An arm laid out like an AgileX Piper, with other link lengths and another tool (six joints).
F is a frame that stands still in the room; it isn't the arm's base.
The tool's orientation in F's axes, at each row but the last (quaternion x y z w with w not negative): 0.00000, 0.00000, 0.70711, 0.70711; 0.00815, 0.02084, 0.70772, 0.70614; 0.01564, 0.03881, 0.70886, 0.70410; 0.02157, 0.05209, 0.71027, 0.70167
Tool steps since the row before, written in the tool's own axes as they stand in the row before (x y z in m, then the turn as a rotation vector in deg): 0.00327, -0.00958, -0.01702, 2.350, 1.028, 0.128; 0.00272, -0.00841, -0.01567, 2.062, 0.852, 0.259; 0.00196, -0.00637, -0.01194, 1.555, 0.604, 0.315; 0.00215, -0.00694, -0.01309, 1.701, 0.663, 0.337
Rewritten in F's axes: 0.00958, 0.00327, -0.01702, -1.028, 2.350, 0.128; 0.00775, 0.00245, -0.01605, -0.846, 2.065, 0.257; 0.00542, 0.00160, -0.01245, -0.590, 1.561, 0.310; 0.00551, 0.00164, -0.01382, -0.649, 1.707, 0.332
